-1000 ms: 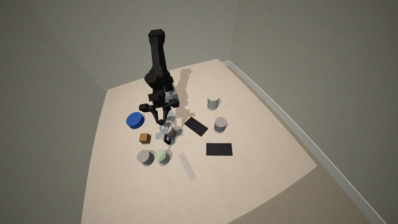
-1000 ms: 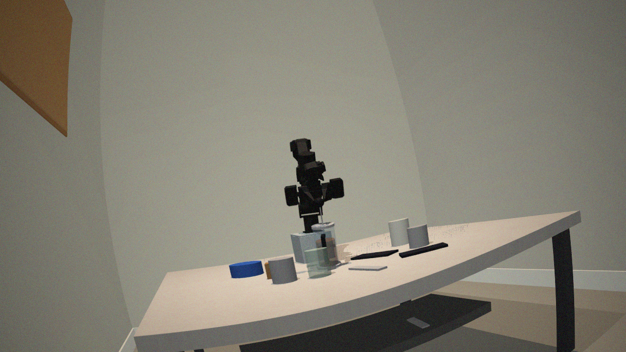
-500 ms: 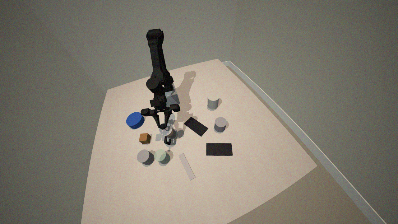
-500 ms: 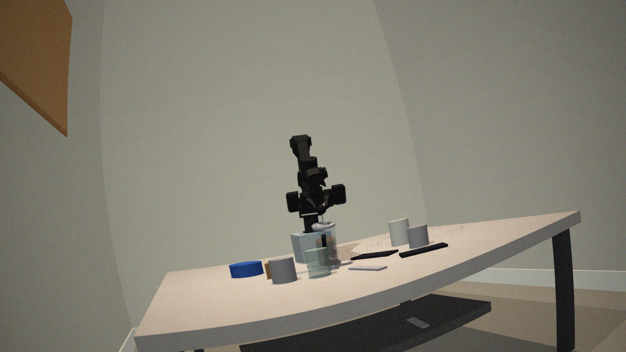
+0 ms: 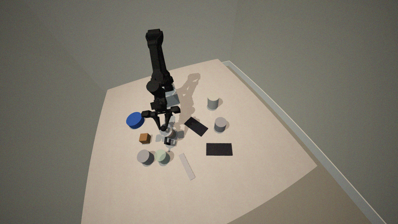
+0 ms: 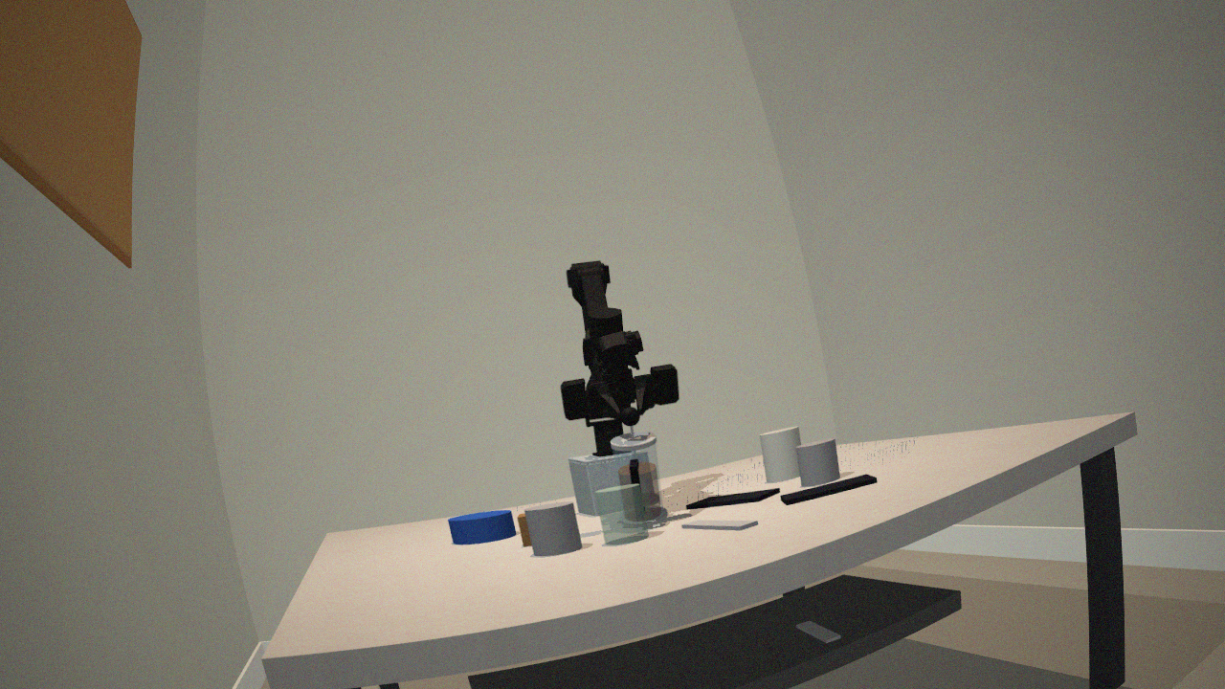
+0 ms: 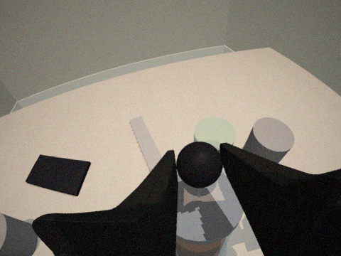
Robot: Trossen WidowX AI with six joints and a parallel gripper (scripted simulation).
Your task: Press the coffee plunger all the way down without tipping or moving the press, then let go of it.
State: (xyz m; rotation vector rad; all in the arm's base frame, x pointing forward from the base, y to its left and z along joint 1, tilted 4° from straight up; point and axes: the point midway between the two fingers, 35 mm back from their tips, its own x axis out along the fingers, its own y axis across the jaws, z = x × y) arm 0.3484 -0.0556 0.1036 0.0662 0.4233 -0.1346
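Right now the glass coffee press is 20 mm behind my gripper tip and 90 mm below it. The rest, counted from my gripper tip: brown cube 70 mm behind, 170 mm to the right, 160 mm below; blue disc 240 mm behind, 240 mm to the right, 160 mm below; pale green cylinder 80 mm ahead, 60 mm to the right, 140 mm below.
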